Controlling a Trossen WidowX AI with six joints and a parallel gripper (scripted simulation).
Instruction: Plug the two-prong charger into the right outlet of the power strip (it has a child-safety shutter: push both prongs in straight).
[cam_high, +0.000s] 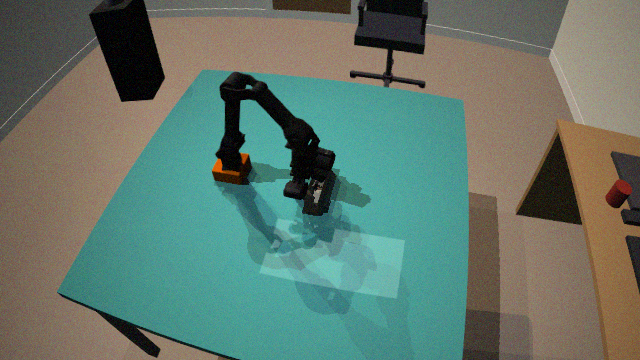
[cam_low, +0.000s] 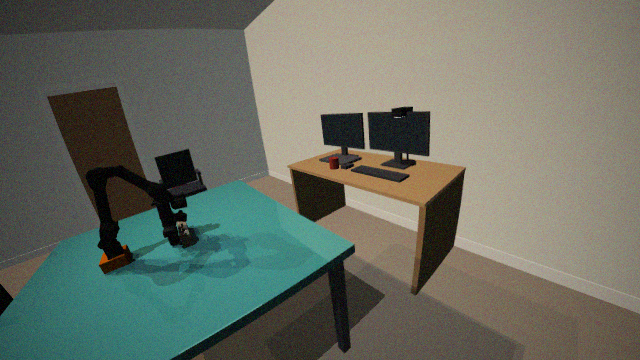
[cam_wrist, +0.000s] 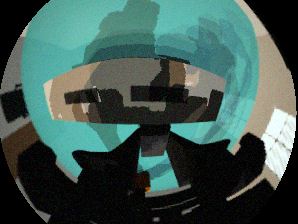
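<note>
My gripper tip is now 20 mm short of the two-prong charger and 10 mm below it.
</note>
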